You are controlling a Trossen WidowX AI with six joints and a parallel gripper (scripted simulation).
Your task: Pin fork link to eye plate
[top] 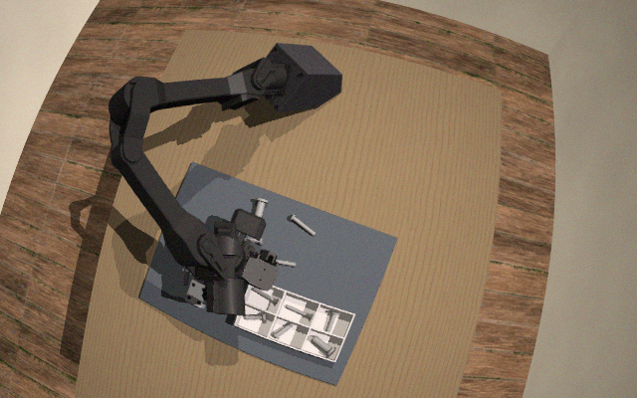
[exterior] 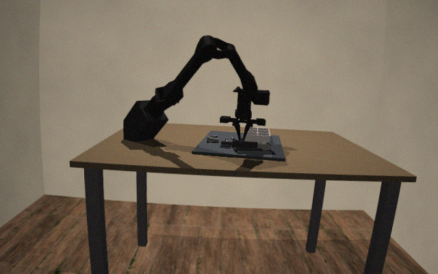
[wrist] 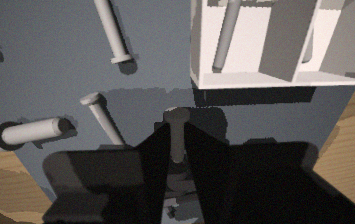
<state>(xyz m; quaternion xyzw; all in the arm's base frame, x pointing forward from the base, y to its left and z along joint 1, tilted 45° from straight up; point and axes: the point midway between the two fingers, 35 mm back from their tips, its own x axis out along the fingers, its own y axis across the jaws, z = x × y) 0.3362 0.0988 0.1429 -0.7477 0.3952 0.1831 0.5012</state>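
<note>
Now: hand 10 mm short of the eye plate, 60 mm to the left of it and 30 mm above it. Also, from my hand: white parts box 70 mm ahead, 140 mm to the left, 40 mm below; then blue-grey work plate 40 mm to the left, 50 mm below.
</note>
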